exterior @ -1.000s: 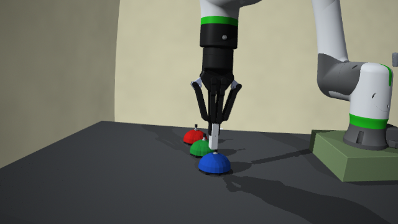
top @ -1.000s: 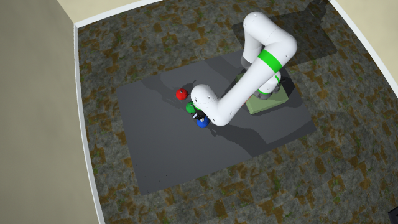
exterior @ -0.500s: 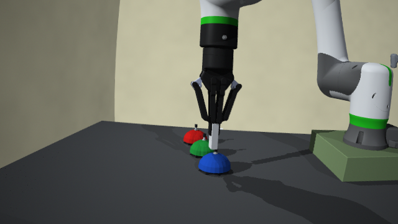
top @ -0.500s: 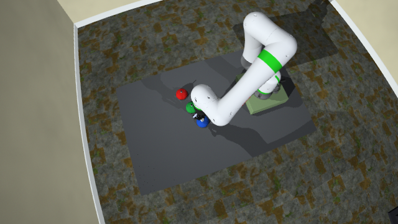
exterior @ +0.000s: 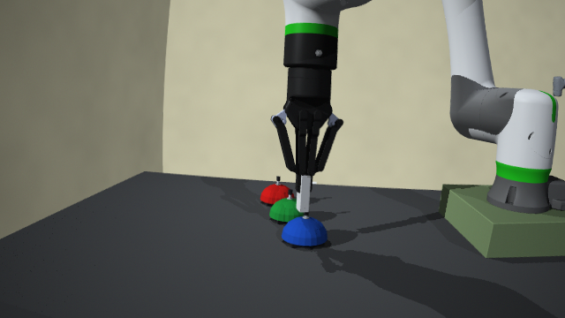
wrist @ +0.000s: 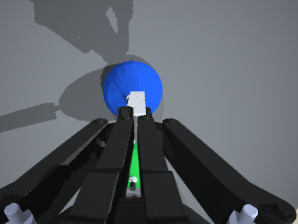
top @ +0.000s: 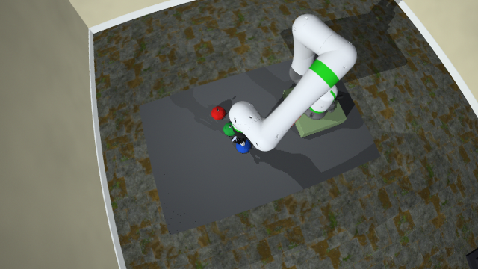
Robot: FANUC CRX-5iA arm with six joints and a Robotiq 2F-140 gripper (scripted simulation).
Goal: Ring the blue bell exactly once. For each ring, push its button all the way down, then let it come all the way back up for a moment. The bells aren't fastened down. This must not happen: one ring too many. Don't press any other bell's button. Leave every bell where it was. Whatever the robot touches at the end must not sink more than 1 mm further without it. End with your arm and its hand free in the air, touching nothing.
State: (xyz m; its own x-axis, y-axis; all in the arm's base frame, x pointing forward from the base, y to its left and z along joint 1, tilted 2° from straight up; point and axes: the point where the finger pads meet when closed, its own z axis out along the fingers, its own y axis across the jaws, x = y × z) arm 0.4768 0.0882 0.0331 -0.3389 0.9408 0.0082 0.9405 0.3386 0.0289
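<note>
The blue bell lies 10 mm behind my hand and 60 mm below it. The rest, counted from my hand: green bell: 40 mm ahead, 120 mm to the right, 50 mm below; red bell: 80 mm ahead, 240 mm to the right, 50 mm below.
</note>
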